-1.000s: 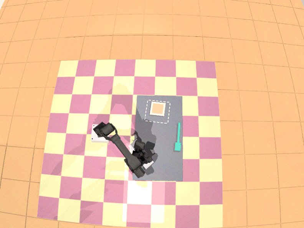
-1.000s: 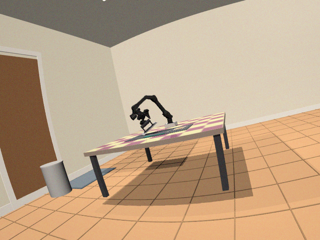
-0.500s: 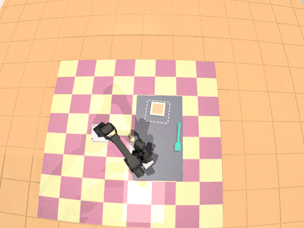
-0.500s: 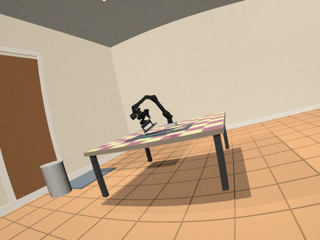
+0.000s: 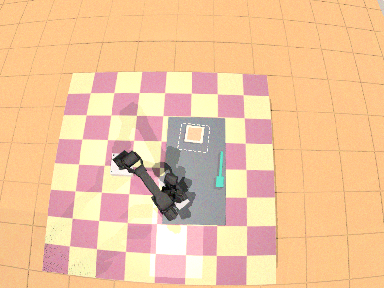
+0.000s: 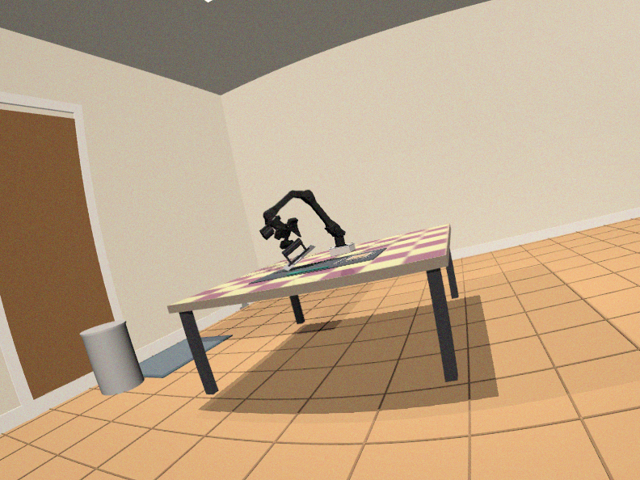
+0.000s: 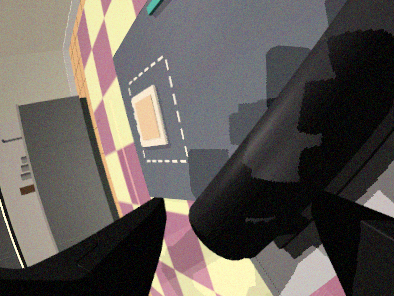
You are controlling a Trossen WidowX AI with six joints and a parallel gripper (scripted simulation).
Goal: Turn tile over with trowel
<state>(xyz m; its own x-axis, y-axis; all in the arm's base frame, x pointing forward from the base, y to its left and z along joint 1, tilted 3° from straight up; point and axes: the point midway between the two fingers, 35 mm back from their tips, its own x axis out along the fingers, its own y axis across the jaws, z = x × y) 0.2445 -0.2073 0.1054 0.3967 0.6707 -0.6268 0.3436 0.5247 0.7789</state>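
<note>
The trowel lies 4 cm below my gripper tip and 1 cm to the right of it. Also, from my gripper tip: square tile (31 cm to the left, 16 cm ahead, 13 cm below); then grey mat (15 cm below, 13 cm ahead, 10 cm to the left); then teal long-handled tool (26 cm ahead, 13 cm below, 5 cm to the left).
</note>
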